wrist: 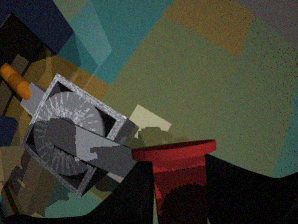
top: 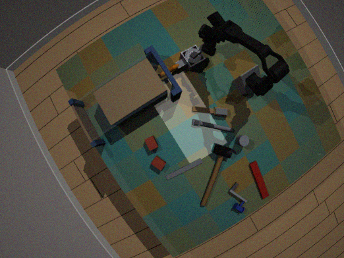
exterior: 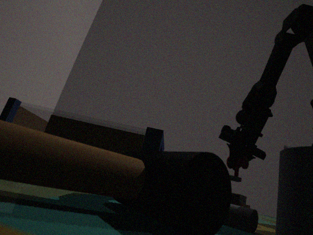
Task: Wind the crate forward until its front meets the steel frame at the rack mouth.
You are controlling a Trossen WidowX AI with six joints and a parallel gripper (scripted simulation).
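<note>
Now: the red-knobbed crank 30 mm ahead of my gripper tip, 20 mm to the left of it and 20 mm below it. From my gripper tip the other things lie so: grey winch (90 mm below, 70 mm ahead, 20 mm to the left); red knob (20 mm to the left, 10 mm behind, 10 mm above); blue steel frame (250 mm ahead, 20 mm below, 10 mm to the left).
</note>
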